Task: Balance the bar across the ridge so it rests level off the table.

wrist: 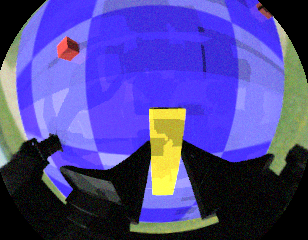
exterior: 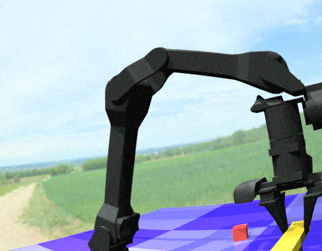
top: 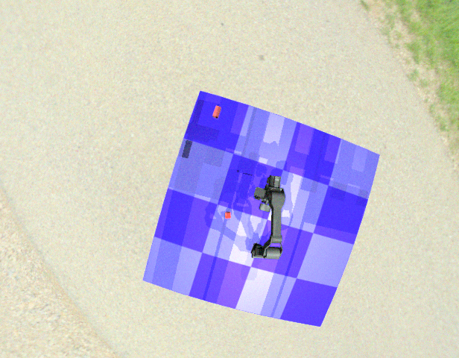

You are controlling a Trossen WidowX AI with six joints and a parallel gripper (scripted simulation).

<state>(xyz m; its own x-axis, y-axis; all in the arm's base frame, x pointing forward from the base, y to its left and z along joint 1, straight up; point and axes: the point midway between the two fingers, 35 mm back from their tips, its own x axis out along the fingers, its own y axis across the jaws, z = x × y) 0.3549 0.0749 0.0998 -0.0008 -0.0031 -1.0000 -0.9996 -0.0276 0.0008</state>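
Right now the yellow bar is 3 cm to the right of my gripper tip. Also, from my gripper tip: small red cube 20 cm behind, 17 cm to the left, 5 cm below.
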